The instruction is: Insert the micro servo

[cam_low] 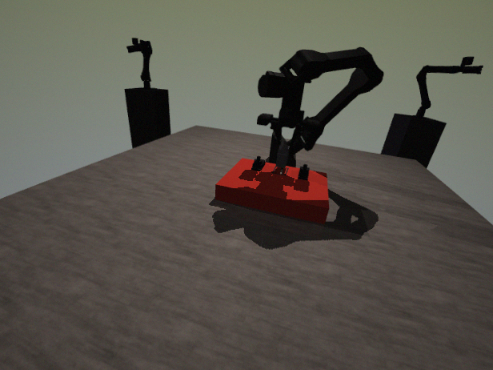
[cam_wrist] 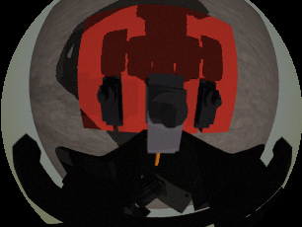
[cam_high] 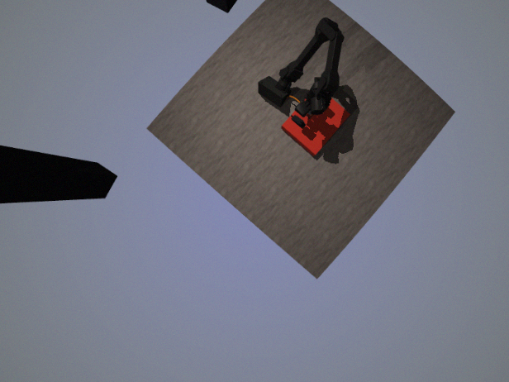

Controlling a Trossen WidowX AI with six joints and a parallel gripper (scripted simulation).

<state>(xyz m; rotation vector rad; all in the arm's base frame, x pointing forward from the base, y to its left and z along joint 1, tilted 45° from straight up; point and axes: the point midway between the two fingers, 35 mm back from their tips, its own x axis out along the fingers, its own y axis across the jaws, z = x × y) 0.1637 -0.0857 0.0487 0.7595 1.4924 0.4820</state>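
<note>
The red deck is 12 cm ahead of my gripper tip, 2 cm to the right of it and 9 cm below it.
</note>
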